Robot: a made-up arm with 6 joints.
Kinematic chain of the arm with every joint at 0, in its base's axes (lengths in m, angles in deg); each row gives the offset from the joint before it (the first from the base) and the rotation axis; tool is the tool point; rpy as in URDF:
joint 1: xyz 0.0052 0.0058 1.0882 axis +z
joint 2: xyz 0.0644 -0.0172 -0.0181 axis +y
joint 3: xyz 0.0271 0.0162 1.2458 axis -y
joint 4: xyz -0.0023 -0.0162 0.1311 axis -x
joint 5: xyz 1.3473 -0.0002 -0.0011 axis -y
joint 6: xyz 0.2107 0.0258 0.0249 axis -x
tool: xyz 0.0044 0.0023 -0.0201 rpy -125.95 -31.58 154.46
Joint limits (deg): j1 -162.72..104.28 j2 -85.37..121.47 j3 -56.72..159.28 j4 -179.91..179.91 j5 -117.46..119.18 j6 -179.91..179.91
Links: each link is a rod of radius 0.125 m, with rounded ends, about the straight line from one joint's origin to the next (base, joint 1, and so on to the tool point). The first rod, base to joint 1, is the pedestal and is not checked.
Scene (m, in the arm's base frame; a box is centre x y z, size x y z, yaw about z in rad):
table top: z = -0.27
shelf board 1: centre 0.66 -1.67 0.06 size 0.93 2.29 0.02 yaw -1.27
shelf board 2: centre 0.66 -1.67 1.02 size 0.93 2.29 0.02 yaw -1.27
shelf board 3: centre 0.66 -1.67 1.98 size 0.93 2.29 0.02 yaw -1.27
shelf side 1: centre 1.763 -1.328 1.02 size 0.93 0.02 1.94 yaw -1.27
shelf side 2: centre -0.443 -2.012 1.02 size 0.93 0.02 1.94 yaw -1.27
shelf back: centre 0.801 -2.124 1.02 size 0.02 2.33 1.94 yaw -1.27
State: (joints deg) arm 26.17 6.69 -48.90 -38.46 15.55 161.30
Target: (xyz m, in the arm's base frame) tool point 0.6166 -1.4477 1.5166
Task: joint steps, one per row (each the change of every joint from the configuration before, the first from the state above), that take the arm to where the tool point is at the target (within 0.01 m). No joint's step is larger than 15 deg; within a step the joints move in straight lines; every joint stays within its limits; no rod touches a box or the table.
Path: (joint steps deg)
1: -12.87 0.07 2.39 -0.71 1.10 -0.04
2: -12.87 0.06 2.40 -0.71 1.11 -0.03
3: -12.87 0.07 2.39 -0.72 1.10 -0.04
4: -12.87 0.07 2.40 -0.71 1.11 -0.04
5: -12.87 0.06 2.39 -0.71 1.10 -0.03
6: -12.87 0.07 2.40 -0.71 1.11 -0.04
7: -12.87 0.07 2.39 -0.72 1.10 -0.03

